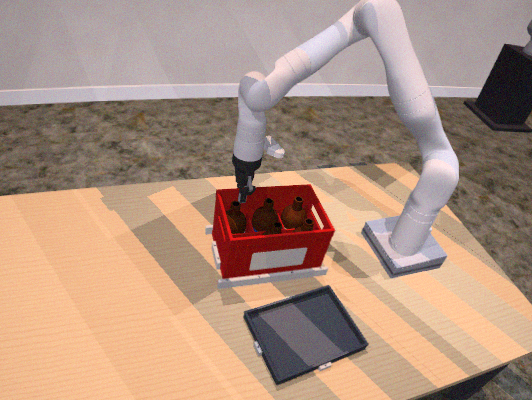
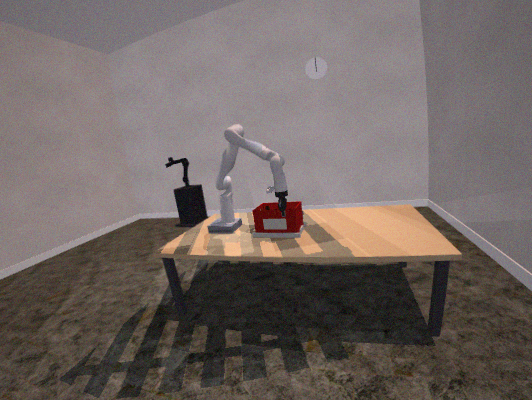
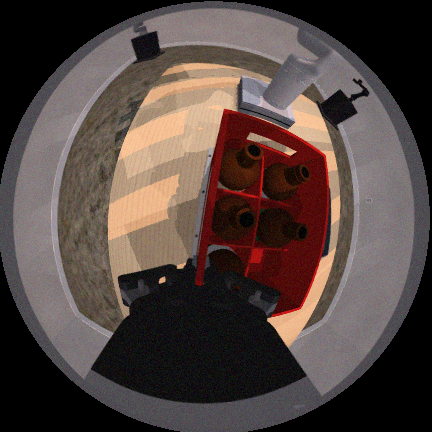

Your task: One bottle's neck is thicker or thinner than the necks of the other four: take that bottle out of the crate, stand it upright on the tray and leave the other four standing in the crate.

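Frame: origin at the arm's base, x ahead, y left, z up, level; centimetres.
Where they show: gripper, fingertip midpoint: (image 1: 241,200) (image 2: 284,216); arm's base, link origin: (image 1: 403,244) (image 2: 229,220) (image 3: 274,100).
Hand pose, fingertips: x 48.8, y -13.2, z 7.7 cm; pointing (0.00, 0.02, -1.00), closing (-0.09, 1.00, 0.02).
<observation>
Things, the pixels of their top centre, and the offset from my fingertips.
- red crate, top centre: (image 3: 285,227) (image 1: 274,209) (image 2: 277,205) dx -7.0, dy +8.5, dz +4.4 cm
- left bottle, top centre: (image 3: 232,293) (image 1: 235,203) dx +2.5, dy +4.6, dz +3.1 cm
- middle bottle, top centre: (image 3: 246,219) (image 1: 269,200) dx -6.8, dy +3.8, dz +3.1 cm
- right bottle, top centre: (image 3: 253,149) (image 1: 298,199) dx -15.4, dy +3.3, dz +3.1 cm
A red crate (image 1: 272,240) (image 2: 260,222) (image 3: 314,225) stands on the wooden table and holds several brown bottles, all upright. The rear row shows a left bottle (image 1: 237,218) (image 3: 225,259), a middle bottle (image 1: 264,216) and a right bottle (image 1: 294,212); two more (image 1: 275,227) (image 1: 306,225) stand in front. A dark, empty tray (image 1: 304,329) lies in front of the crate. My gripper (image 1: 243,197) (image 2: 283,210) (image 3: 199,261) hangs at the crate's rear left corner, just above and beside the left bottle's neck. Its fingers are shut with nothing between them.
The arm's base (image 1: 403,258) (image 2: 225,226) stands to the right of the crate. White cleats (image 1: 272,276) hold the crate in place. A second dark arm on a black pedestal (image 2: 190,202) stands on the floor behind the table.
</observation>
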